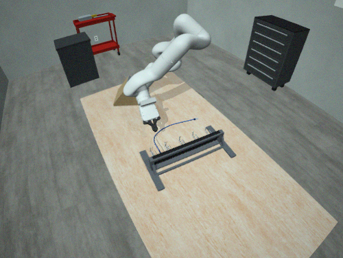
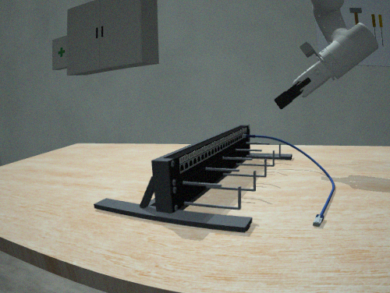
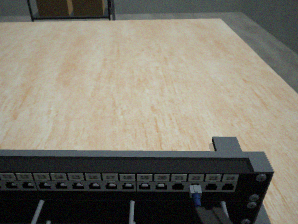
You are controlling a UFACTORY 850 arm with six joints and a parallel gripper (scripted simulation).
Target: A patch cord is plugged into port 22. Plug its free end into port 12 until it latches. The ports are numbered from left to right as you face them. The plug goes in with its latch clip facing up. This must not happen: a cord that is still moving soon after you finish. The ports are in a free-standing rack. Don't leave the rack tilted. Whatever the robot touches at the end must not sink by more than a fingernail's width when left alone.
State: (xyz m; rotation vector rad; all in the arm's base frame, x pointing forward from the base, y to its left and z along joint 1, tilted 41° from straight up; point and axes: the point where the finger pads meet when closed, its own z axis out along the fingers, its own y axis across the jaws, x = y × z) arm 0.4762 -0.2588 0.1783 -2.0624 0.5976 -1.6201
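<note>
The plug lies 9 cm behind my hand, 37 cm to the left of it and 17 cm below it.
</note>
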